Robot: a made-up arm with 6 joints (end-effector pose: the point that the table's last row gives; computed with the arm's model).
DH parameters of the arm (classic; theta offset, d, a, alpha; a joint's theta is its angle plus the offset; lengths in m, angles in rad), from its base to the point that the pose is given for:
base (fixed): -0.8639 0 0.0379 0
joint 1: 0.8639 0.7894 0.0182 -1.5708
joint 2: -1.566 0 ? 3.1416
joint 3: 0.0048 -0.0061 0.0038 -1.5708
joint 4: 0 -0.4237 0.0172 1.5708
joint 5: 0 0.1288 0.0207 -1.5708
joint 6: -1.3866 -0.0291 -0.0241 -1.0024
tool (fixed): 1.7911 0.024 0 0
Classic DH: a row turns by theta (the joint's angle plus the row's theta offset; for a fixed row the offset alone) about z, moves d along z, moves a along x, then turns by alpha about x.
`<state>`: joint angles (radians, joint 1 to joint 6).
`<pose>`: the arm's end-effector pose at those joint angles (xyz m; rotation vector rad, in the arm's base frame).
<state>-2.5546 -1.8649 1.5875 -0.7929 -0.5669 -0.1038</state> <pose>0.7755 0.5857 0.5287 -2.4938 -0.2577 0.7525</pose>
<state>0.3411 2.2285 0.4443 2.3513 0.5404 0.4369</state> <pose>0.3737 0.2085 0.0213 0.5161 0.3130 -2.8622</pose>
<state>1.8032 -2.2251 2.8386 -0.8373 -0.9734 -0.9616</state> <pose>0.1996 -0.3224 -0.0182 -0.3768 1.6885 0.2387</pose>
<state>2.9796 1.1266 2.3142 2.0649 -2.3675 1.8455</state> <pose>-0.5579 -0.0097 1.4418 -2.2793 -0.5058 1.7884</pose>
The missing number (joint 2, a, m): 0.5582
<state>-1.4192 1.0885 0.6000 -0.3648 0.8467 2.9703</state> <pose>0.0125 -0.9272 0.8221 -1.7289 2.1427 -0.0161</pose>
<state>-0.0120 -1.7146 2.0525 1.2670 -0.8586 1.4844</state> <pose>-0.7946 -0.0447 0.3708 -0.2360 -0.7616 -2.2291</pose>
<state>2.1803 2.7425 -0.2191 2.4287 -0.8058 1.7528</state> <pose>0.0462 -0.2262 0.1168 -0.6653 0.3176 0.4875</pose>
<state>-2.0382 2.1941 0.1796 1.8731 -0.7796 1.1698</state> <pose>-0.1048 -0.3821 0.0241 0.1837 1.0144 1.7912</pose>
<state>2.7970 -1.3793 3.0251 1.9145 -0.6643 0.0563</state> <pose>0.5510 -0.2947 0.4357 1.2785 0.8211 -0.5936</pose>
